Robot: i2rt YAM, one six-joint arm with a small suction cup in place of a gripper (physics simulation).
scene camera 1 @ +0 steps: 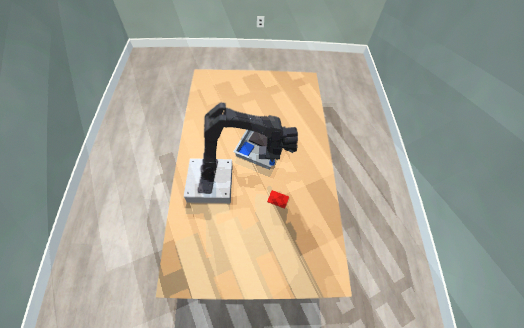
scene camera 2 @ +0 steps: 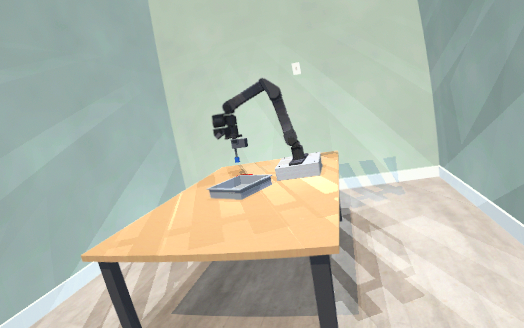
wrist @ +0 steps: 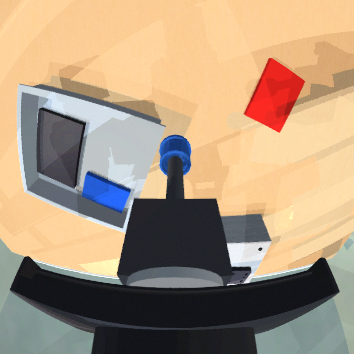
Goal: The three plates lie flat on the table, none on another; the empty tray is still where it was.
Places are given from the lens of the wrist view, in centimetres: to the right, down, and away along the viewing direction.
my suction cup [wrist: 172, 143]: 0, -3, 15
dark plate [wrist: 59, 137]: -20, -7, 28
red plate [wrist: 277, 89]: 15, -13, 22
blue plate [wrist: 96, 188]: -15, 2, 33
The marked spots on the dark plate and the red plate are 36 cm apart.
